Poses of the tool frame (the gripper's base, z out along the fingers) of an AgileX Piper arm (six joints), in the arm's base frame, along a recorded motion.
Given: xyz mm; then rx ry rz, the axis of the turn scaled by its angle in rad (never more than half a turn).
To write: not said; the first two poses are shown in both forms.
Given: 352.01, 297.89, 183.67, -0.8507, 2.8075, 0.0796
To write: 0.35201, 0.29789, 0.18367, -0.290, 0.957, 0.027, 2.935
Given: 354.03, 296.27, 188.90, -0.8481, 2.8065, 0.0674
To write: 0.35403, 0.29627, 0.18890, -0.289, 0.957, 0.023, 2.933
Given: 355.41, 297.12, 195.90, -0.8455, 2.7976, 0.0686
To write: 0.35541, 0.29712, 0.19590, -0.289, 0.957, 0.023, 2.923
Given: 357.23, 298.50, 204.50, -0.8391, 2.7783, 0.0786
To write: 0.35723, 0.29850, 0.20450, -0.289, 0.957, 0.027, 2.903
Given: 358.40, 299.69, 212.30, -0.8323, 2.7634, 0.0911
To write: 0.35840, 0.29969, 0.21230, -0.288, 0.957, 0.032, 2.887
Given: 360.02, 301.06, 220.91, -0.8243, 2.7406, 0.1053
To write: 0.36002, 0.30106, 0.22091, -0.288, 0.957, 0.037, 2.864
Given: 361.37, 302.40, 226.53, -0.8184, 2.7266, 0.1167
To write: 0.36137, 0.30240, 0.22653, -0.287, 0.957, 0.041, 2.849
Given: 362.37, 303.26, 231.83, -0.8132, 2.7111, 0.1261
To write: 0.36237, 0.30326, 0.23183, -0.287, 0.957, 0.045, 2.833
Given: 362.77, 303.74, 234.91, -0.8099, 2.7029, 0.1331
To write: 0.36277, 0.30374, 0.23491, -0.287, 0.957, 0.047, 2.825
